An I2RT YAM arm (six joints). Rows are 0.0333 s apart.
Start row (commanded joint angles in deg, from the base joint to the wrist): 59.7 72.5 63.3 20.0 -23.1 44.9
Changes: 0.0 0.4 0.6 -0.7 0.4 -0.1; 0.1 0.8 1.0 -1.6 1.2 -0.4; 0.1 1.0 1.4 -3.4 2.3 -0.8; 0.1 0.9 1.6 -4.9 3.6 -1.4; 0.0 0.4 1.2 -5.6 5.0 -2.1; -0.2 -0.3 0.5 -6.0 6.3 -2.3; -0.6 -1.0 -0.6 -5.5 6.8 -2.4; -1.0 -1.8 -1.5 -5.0 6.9 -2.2; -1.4 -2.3 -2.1 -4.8 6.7 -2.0; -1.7 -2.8 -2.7 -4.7 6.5 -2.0; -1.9 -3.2 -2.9 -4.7 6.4 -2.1; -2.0 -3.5 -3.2 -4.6 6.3 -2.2
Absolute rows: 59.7 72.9 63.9 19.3 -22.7 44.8; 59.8 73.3 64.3 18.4 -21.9 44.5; 59.8 73.5 64.7 16.6 -20.8 44.1; 59.8 73.4 64.9 15.1 -19.5 43.5; 59.7 72.9 64.5 14.4 -18.1 42.8; 59.5 72.2 63.8 14.0 -16.8 42.6; 59.1 71.5 62.7 14.5 -16.3 42.5; 58.7 70.7 61.8 15.0 -16.2 42.7; 58.3 70.2 61.2 15.2 -16.4 42.9; 58.0 69.7 60.6 15.3 -16.6 42.9; 57.8 69.3 60.4 15.3 -16.7 42.8; 57.7 69.0 60.1 15.4 -16.8 42.7
